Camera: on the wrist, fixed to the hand. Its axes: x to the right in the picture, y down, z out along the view.
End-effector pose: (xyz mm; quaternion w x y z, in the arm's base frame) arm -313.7 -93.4 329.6 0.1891 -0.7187 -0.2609 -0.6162
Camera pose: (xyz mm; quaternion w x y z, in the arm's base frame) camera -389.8 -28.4 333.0 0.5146 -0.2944 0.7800 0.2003
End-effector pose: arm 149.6 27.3 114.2 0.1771 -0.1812 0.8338 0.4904
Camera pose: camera 189.5 -36.9 48.5 0.4742 -0.8319 -0.1011 -0.2701
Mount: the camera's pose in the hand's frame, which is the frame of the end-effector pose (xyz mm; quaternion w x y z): 4.6 -97.6 -21.9 0.0180 0.1142 0.0436 -0.9923
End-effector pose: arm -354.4 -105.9 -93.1 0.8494 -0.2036 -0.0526 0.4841
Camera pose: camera -267.5 -152.2 -74.8 0.5212 0.1244 -0.1107 -0.8370
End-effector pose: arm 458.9 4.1 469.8 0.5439 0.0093 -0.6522 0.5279
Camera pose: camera 529.6 -21.2 536.1 0.5610 0.6865 0.0815 -0.4553
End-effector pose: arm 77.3 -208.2 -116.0 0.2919 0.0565 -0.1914 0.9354
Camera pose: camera 129.1 -123.4 -103.4 0.9354 0.1835 0.1722 -0.2485
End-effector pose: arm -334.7 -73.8 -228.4 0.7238 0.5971 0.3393 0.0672
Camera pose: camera -373.8 -80.7 -320.3 0.0033 0.2462 -0.6378 0.7297
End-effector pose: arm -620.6 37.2 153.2 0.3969 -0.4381 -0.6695 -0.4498
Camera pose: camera -711.1 -3.2 138.8 0.3600 -0.7214 0.4809 0.3446
